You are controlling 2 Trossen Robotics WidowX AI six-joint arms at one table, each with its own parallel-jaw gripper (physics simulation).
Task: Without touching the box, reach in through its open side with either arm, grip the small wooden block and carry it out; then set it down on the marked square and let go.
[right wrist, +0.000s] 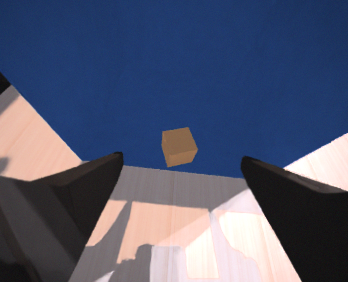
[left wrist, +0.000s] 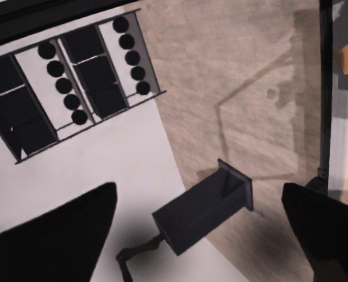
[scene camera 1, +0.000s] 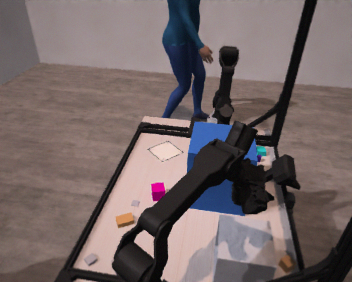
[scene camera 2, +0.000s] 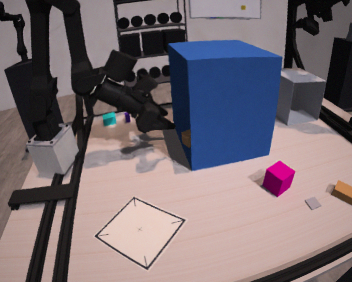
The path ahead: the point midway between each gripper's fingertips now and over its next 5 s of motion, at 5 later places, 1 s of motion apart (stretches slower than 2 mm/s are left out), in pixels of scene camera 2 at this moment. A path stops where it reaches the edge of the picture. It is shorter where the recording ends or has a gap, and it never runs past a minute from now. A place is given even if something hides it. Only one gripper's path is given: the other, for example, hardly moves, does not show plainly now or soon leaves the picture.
My right gripper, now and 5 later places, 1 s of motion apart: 170, 120; 194, 134; 164, 129; 149, 136; 138, 202; 139, 223
